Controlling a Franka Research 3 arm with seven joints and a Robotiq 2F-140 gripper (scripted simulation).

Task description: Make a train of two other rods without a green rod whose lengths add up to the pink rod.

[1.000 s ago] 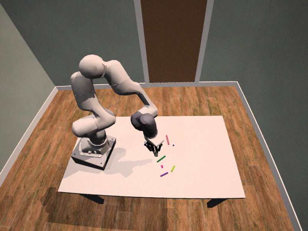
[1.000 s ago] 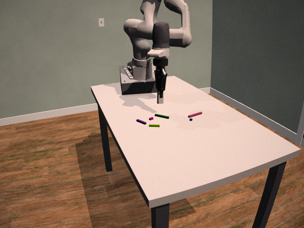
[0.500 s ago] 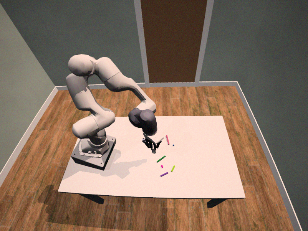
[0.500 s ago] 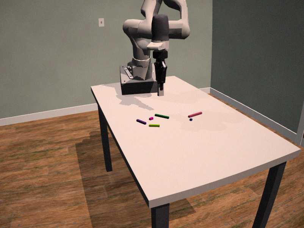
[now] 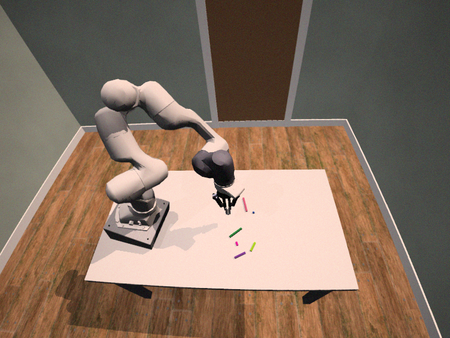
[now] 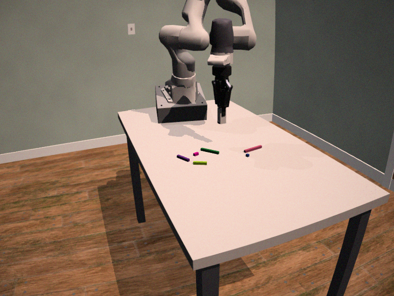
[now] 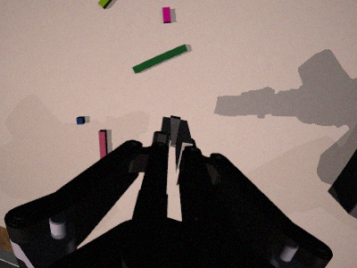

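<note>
Now: the pink rod 13 cm below my hand, 11 cm ahead of it and 8 cm to the left of it. From my hand the other things lie so: magenta rod: 14 cm to the right, 13 cm below, 2 cm ahead; green rod: 13 cm below, 8 cm to the right, 2 cm ahead; grey rod: 3 cm below.
</note>
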